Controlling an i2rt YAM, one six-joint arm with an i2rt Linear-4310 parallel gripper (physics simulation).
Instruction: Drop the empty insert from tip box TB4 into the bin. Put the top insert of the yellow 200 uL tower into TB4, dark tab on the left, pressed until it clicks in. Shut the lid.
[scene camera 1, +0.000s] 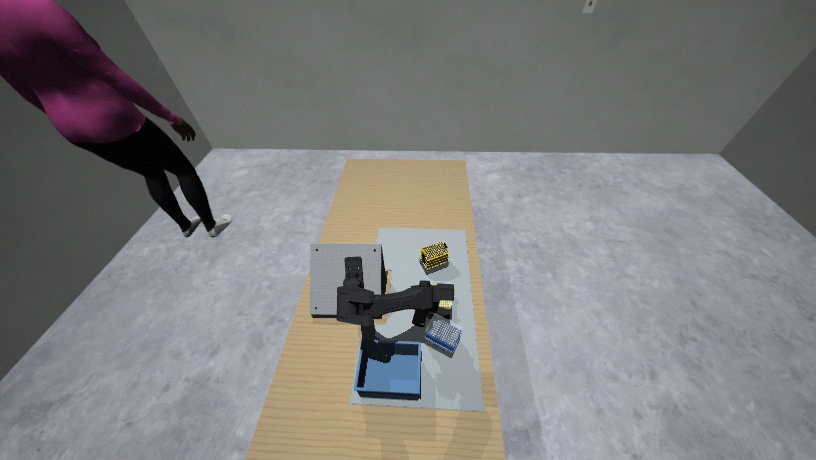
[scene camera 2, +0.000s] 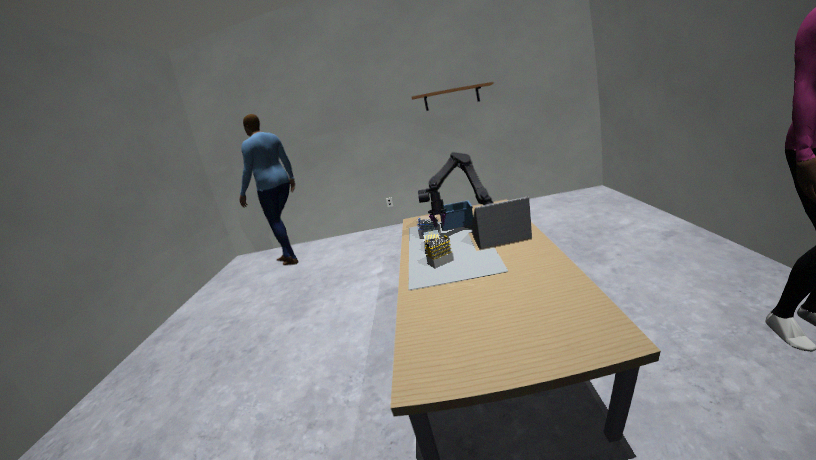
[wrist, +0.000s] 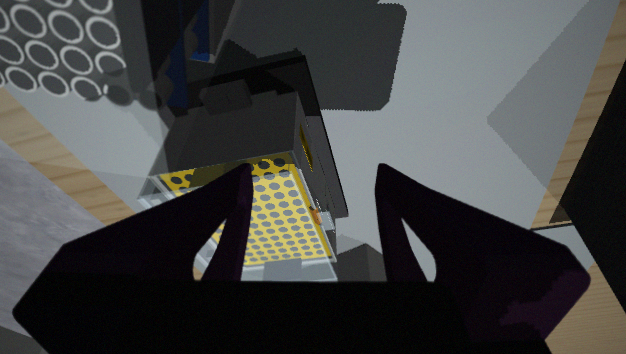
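The tip box with a yellow perforated insert (scene camera 1: 444, 305) (wrist: 280, 215) stands on the mat, partly hidden by the arm in scene camera 1; clear plastic edges and a small orange part show around the insert. I cannot read a TB4 label or make out the lid's exact position. My gripper (wrist: 314, 176) (scene camera 2: 437, 221) is open with nothing between its fingers, above the box; in the wrist view the left finger overlaps the yellow insert and the right finger is off to its right. The yellow tower (scene camera 1: 435, 256) (scene camera 2: 438, 248) stands upright on the mat. The blue bin (scene camera 1: 388, 394) (scene camera 2: 457, 218) shows no insert inside.
A blue-edged tip box (scene camera 1: 444, 336) (scene camera 2: 425, 226) stands close to the yellow box, and its ringed top (wrist: 55, 47) shows in the wrist view. A grey panel (scene camera 1: 334, 260) (scene camera 2: 504, 222) stands by the arm base. The pale mat (scene camera 1: 400, 242) (scene camera 2: 474, 268) lies on the wooden table (scene camera 1: 405, 194) (scene camera 2: 514, 331).
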